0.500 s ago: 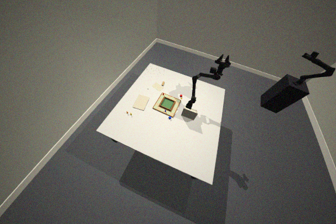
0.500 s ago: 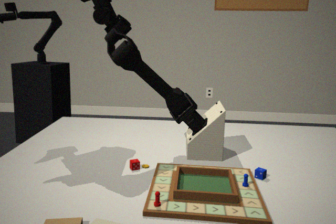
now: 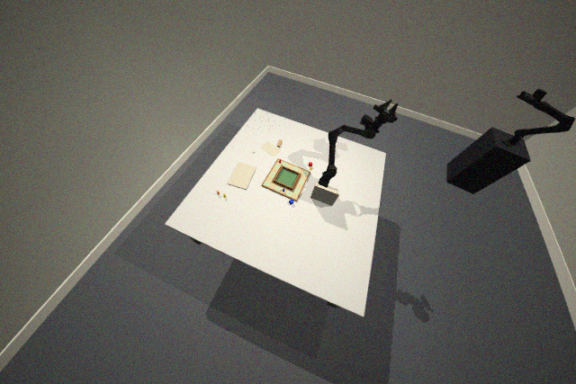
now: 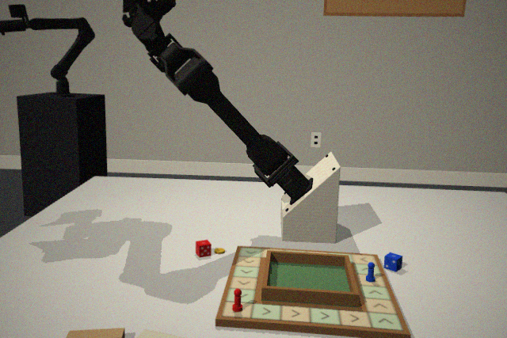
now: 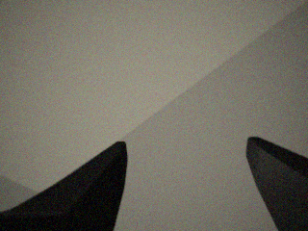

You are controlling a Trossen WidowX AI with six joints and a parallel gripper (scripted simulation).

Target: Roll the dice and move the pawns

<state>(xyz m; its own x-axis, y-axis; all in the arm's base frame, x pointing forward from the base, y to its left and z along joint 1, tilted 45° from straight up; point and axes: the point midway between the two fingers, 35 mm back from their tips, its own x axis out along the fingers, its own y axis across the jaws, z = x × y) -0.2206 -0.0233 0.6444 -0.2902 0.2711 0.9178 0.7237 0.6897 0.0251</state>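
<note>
The yellow token lies 59 cm below my gripper tip, 33 cm to the left of it and 32 cm ahead of it. From my gripper tip the other things lie so: red pawn (57 cm below, 56 cm ahead, 41 cm to the left); blue pawn (62 cm to the left, 57 cm below, 41 cm ahead); green tray (59 cm below, 51 cm to the left, 44 cm ahead).
</note>
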